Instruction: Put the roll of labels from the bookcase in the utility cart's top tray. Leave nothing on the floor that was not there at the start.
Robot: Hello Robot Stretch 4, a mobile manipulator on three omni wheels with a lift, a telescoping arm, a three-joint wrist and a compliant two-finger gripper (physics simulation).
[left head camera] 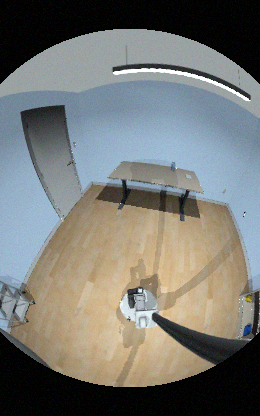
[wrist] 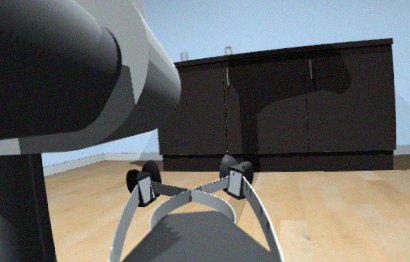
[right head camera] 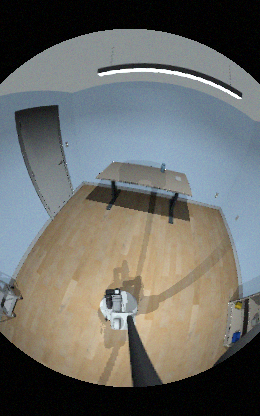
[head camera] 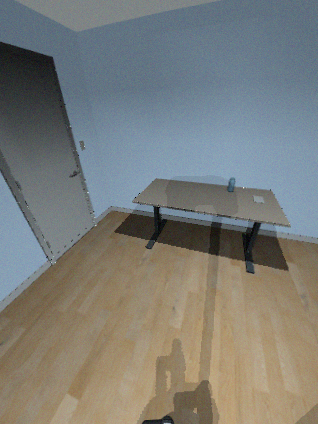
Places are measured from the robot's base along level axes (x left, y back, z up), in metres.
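Pixels of known places: gripper, between the fingertips: (left head camera: 133, 320) (wrist: 190, 172).
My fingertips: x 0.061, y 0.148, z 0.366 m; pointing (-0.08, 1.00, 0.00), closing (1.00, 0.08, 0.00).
Observation:
Behind a point stands the place of what it marks.
My gripper (wrist: 190, 172) @[x 0.061, y 0.148, z 0.366 m] is open in the wrist view, its two fingertips apart with nothing between them, pointing toward a dark cabinet across the floor. What looks like the utility cart (left head camera: 19, 309) @[x 1.744, y 0.528, z 0.104 m] (right head camera: 7, 301) @[x 1.760, y 0.489, z 0.104 m], a grey frame with shelves, is partly cut off at the left edge of the left and right head views. A light shelf unit, probably the bookcase (left head camera: 247, 314) (right head camera: 232, 324) @[x -1.578, y 0.823, z 0.071 m], stands at the right edge of both, with a small yellow thing and a blue thing in it. The roll of labels cannot be made out in any view.
A desk (head camera: 200, 200) @[x -0.362, y -1.699, z 0.692 m] (left head camera: 150, 176) @[x -0.291, y -1.654, z 0.692 m] (right head camera: 135, 175) @[x -0.257, y -1.727, z 0.692 m] with a blue cup-like object (head camera: 231, 184) @[x -0.752, y -1.914, z 0.791 m] stands by the far wall. A grey door (head camera: 45, 150) @[x 1.298, y -1.821, z 1.236 m] is at the left. The dark cabinet (wrist: 280, 120) @[x 0.602, y 1.716, z 0.365 m] carries two small light objects on top.

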